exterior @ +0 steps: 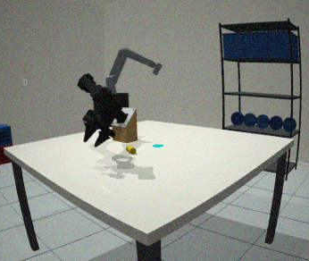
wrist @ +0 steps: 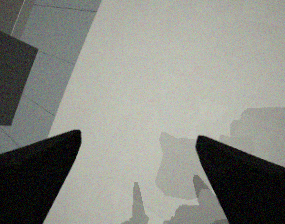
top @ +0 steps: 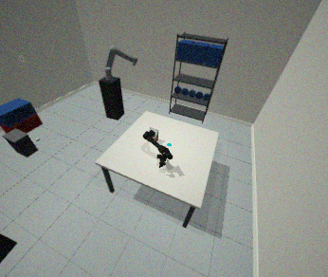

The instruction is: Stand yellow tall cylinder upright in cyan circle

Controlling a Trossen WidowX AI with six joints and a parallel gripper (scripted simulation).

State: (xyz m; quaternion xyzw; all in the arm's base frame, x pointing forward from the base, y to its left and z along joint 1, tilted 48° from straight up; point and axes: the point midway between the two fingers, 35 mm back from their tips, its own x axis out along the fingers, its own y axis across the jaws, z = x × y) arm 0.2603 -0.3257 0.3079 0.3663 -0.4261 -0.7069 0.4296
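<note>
Now: gripper tip 30 mm past the yellow tall cylinder, 280 mm to the right of it and 90 mm above it. Also, from my gripper tip: cyan circle (10 mm behind, 470 mm to the left, 100 mm below).
</note>
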